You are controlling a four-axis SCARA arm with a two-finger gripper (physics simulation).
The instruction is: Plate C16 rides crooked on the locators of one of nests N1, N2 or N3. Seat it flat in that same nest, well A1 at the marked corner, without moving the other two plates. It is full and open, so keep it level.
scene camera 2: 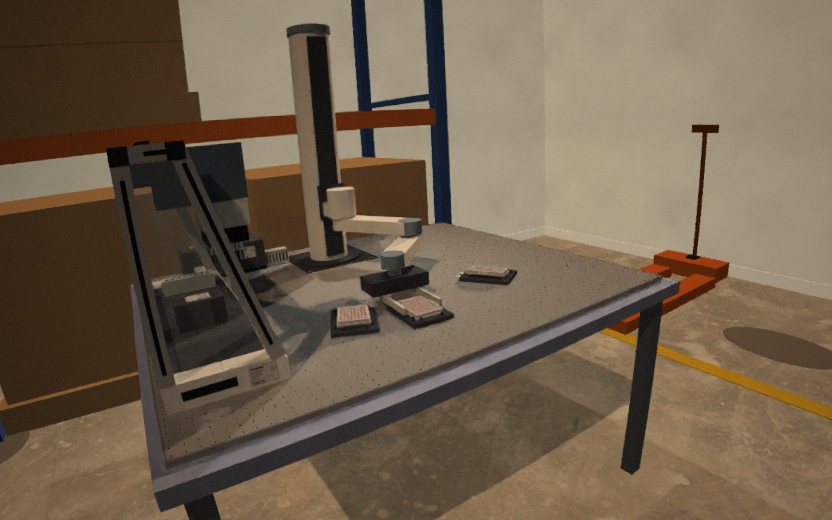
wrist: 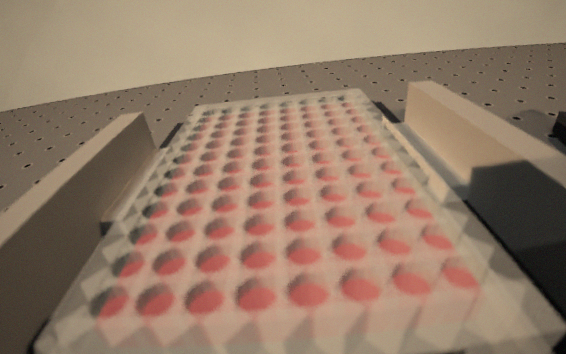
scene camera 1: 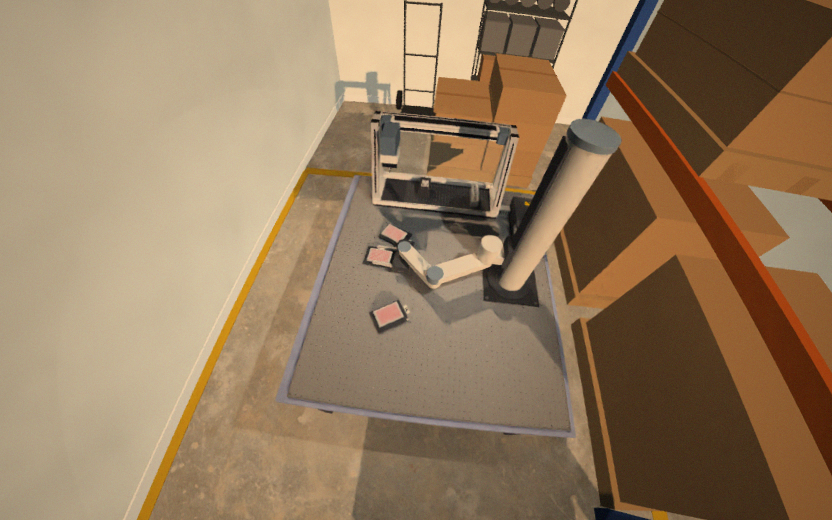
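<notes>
My gripper (scene camera 1: 381,255) (scene camera 2: 418,304) (wrist: 276,121) is shut on a clear plate with red-filled wells (scene camera 1: 379,256) (scene camera 2: 421,307) (wrist: 280,200), one finger along each long side. The plate lies within the outline of a black nest (scene camera 2: 433,320) (wrist: 388,112), nearly in line with it; whether it touches the base is hard to tell. It looks about level. A second plate (scene camera 1: 394,232) (scene camera 2: 353,314) sits on its own nest (scene camera 2: 354,331) close by. A third plate (scene camera 1: 389,313) (scene camera 2: 486,270) sits on another nest (scene camera 2: 490,280) farther off. Labels and the marked A1 corner cannot be read.
The perforated table (scene camera 1: 429,367) (scene camera 2: 552,263) (wrist: 30,165) carries the arm's column (scene camera 1: 552,214) (scene camera 2: 314,147). A gantry frame (scene camera 1: 506,171) (scene camera 2: 269,369) stands at one end, nearest the second plate. A dark block (wrist: 561,125) shows at the right edge in the wrist view.
</notes>
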